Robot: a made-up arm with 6 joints.
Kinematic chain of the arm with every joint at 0, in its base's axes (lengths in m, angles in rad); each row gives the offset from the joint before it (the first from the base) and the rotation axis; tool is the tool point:
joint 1: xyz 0 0 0.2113 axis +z
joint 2: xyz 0 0 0 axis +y
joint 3: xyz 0 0 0.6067 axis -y
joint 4: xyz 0 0 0 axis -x
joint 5: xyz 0.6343 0 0 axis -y
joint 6: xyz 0 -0.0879 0 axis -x
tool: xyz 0 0 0
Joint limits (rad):
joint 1: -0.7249..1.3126
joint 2: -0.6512..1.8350
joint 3: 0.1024..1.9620
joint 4: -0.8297..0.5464
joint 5: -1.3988..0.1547
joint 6: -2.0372..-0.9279
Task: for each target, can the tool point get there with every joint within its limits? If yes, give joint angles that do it. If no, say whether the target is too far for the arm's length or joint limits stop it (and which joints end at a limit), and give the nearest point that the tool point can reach.
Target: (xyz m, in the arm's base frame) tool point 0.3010 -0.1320 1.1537
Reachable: yes | joints -0.1522 -0.3338 0.2509 0.2639 -1.2771 -1.8884
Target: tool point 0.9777 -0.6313 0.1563
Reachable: yes | joints -0.5027 1.2494 0.8998 -0.3636 -0.9133 -1.3579
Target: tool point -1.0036 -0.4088 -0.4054
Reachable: no: joint limits stop it (at a limit: joint 1, joint 2, joint 3) | nearest point 0.2748 -0.3261 -0.5631 | short by 1.291 m
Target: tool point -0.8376 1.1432 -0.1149
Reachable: no: too far | nearest point 0.2850 0.8467 -0.1149 | short by 1.161 m
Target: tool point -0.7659 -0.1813 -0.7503
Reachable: no: joint limits stop it (at a limit: joint 1, joint 2, joint 3, joint 4) | nearest point 0.2746 -0.3226 -0.5627 | short by 1.067 m
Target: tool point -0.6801 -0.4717 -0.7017
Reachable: no: joint limits stop it (at a limit: joint 1, joint 2, joint 3) | nearest point 0.2758 -0.3356 -0.5642 | short by 0.975 m
